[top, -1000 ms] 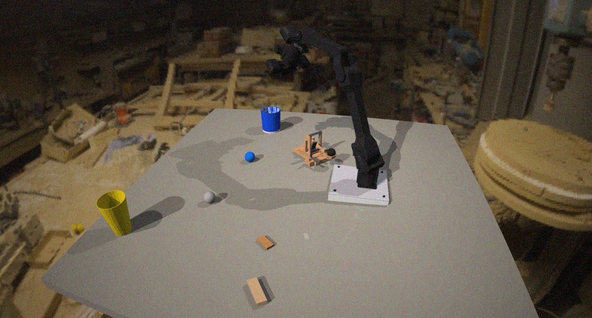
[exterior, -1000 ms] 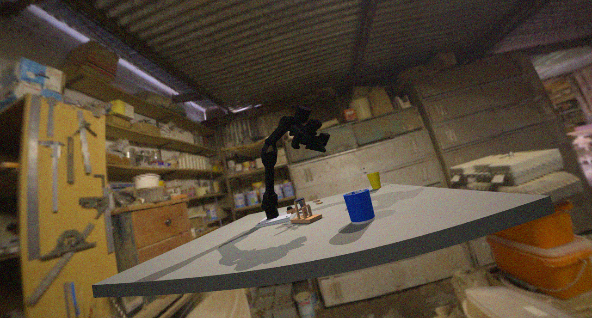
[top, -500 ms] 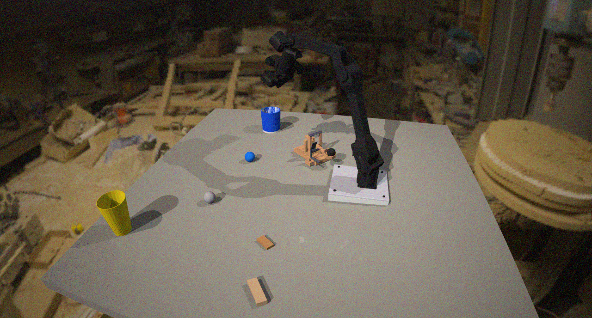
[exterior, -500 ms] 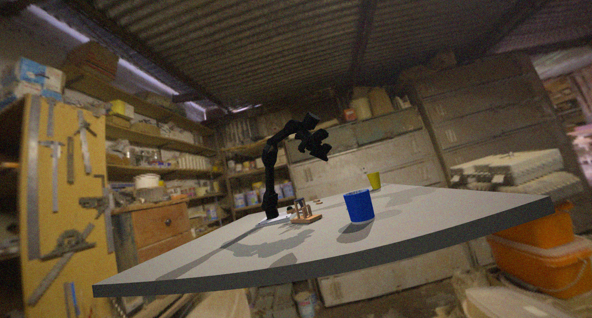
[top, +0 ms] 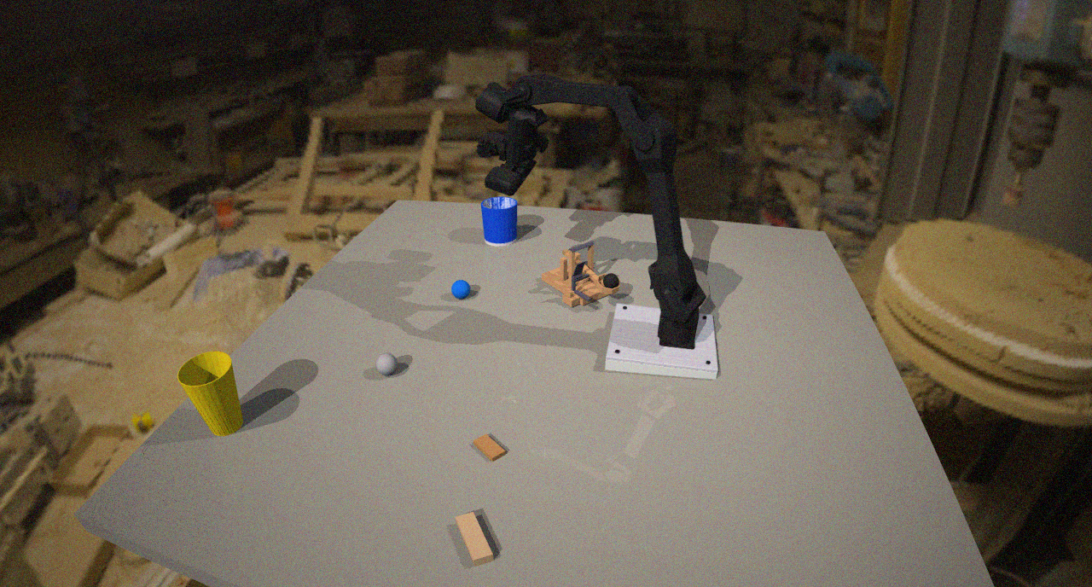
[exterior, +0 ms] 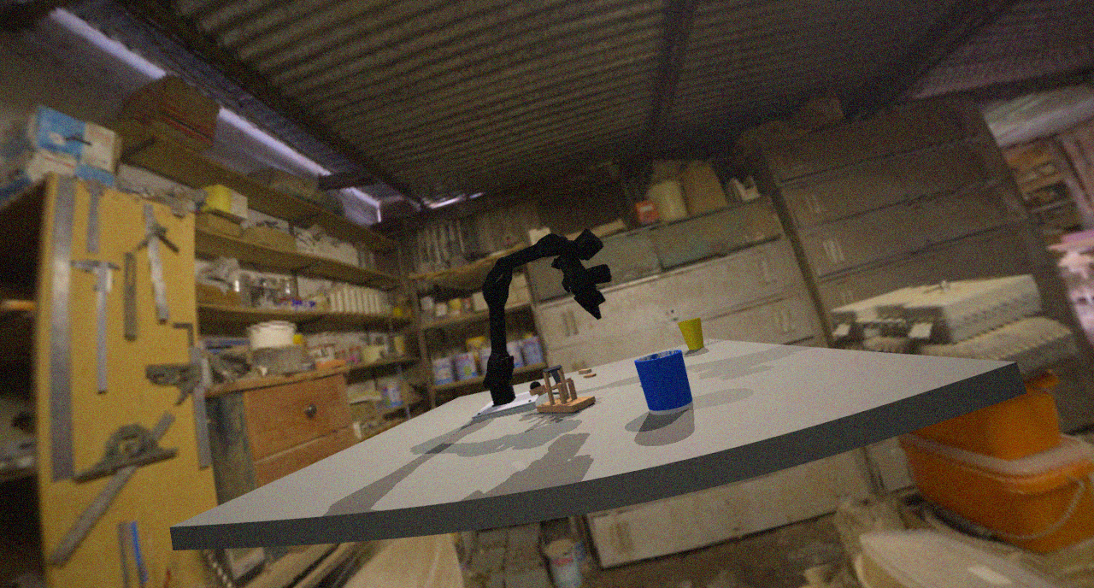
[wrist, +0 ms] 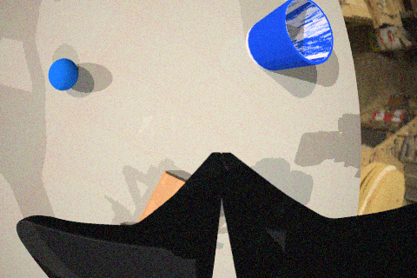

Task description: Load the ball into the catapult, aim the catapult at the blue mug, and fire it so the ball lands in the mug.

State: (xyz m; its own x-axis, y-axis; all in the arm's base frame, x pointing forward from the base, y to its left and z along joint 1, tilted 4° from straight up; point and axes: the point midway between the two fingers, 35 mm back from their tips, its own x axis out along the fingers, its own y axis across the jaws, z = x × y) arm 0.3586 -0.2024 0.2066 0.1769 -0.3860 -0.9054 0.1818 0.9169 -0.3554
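Right now the black ball is 220 mm behind my gripper tip, 100 mm to the left of it and 140 mm below it. The rest, counted from my gripper tip: blue ball (90 mm ahead, 120 mm to the left, 180 mm below); then blue mug (90 mm ahead, 180 mm to the right, 170 mm below); then wooden catapult (160 mm behind, 70 mm to the left, 150 mm below).
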